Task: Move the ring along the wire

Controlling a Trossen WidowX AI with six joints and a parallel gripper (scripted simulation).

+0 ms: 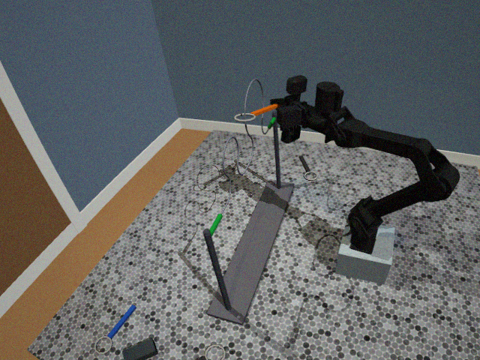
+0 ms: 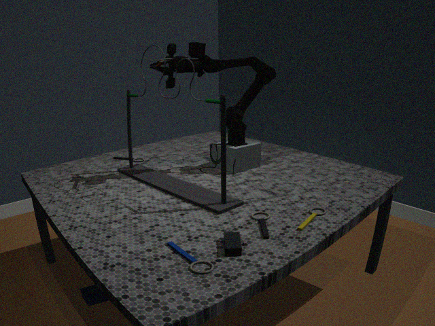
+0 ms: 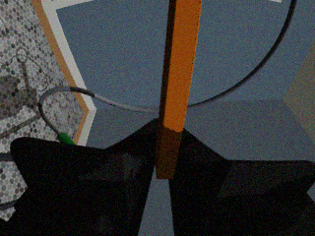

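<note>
Right now my gripper tip is 100 mm to the right of the orange-handled ring and 10 mm below it. Also, from my gripper tip: yellow-handled ring 190 mm behind, 680 mm to the left, 440 mm below; then blue-handled ring 230 mm ahead, 660 mm to the left, 440 mm below; then dark block 110 mm ahead, 660 mm to the left, 430 mm below.
</note>
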